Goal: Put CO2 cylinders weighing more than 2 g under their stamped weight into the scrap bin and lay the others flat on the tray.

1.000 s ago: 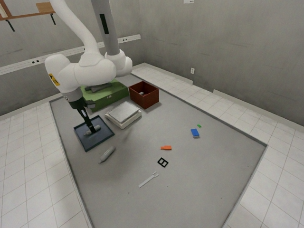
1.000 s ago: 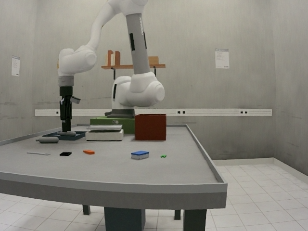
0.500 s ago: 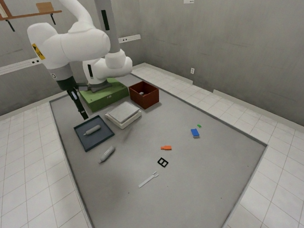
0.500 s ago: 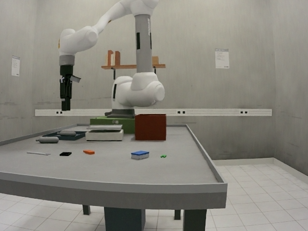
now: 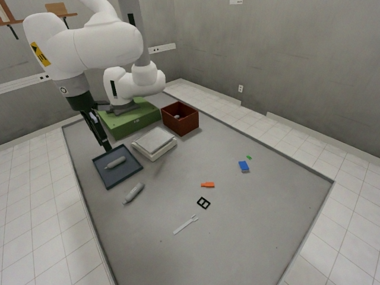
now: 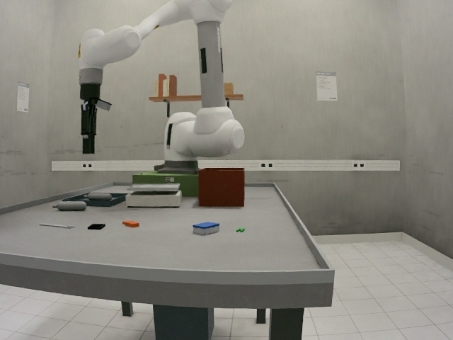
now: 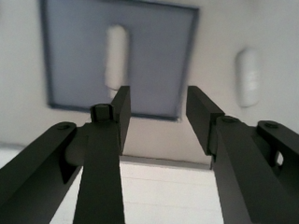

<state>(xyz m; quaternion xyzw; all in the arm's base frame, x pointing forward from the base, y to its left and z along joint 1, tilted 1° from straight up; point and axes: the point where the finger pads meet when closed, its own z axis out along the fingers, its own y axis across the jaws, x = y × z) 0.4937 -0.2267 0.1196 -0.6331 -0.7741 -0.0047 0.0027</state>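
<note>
The scale plate lies 24 cm to the left of my hand, 16 cm below it and 6 cm behind it. The rest, counted from my hand: white scale 23 cm to the left, 17 cm below, 7 cm behind; fork-like tool 40 cm ahead, 21 cm below, 12 cm to the left; dark blue tray 20 cm below, 7 cm behind.
</note>
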